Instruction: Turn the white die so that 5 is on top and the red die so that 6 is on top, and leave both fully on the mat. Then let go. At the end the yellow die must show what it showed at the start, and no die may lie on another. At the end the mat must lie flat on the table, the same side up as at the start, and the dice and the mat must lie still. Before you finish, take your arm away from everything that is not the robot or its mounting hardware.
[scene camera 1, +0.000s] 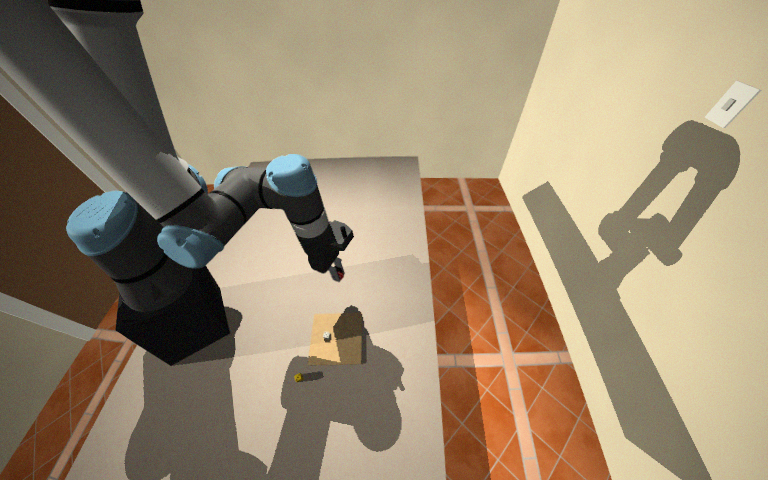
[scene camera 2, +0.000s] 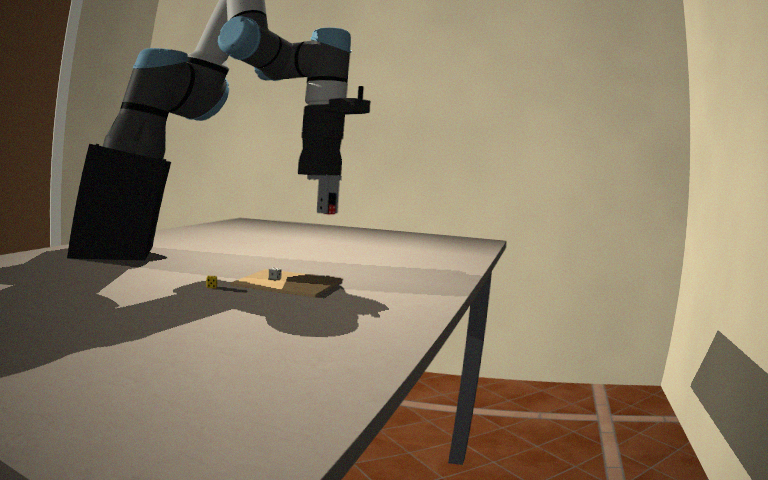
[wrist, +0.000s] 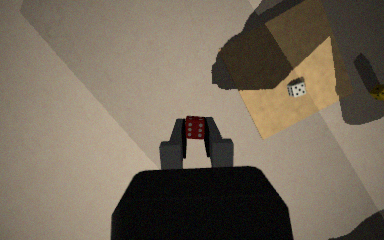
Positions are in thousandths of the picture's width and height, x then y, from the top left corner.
Observation:
In view: the gripper (scene camera 2: 426, 445) and a tan mat (scene camera 1: 449, 724).
The tan mat is seen too in scene camera 2 (scene camera 2: 402, 595) and in the wrist view (wrist: 754, 202). The gripper shows as well in scene camera 1 (scene camera 1: 441, 576) and in the wrist view (wrist: 507, 540).

